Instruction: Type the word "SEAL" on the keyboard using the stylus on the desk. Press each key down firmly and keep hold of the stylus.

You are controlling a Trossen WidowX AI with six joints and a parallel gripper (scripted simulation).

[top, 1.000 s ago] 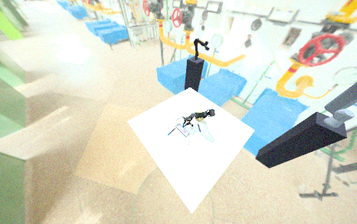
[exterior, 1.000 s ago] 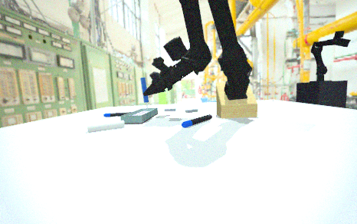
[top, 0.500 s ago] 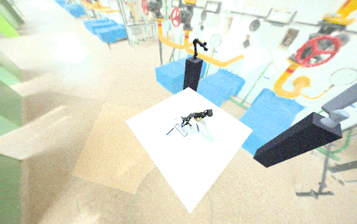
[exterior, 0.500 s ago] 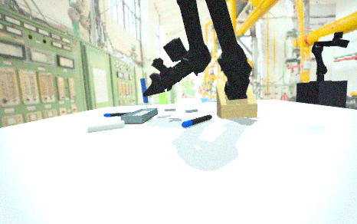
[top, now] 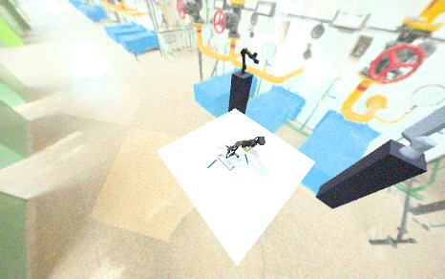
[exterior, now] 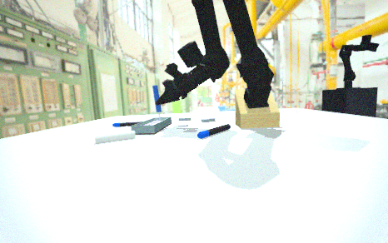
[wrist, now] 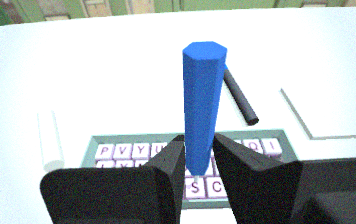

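Now: the blue stylus 1 cm below my gripper tip. The rest, counted from my gripper tip: S key: 1 cm behind, 7 cm below; white cylinder: 8 cm ahead, 17 cm to the left, 7 cm below; grey piece: 18 cm behind, 10 cm to the right, 8 cm below.
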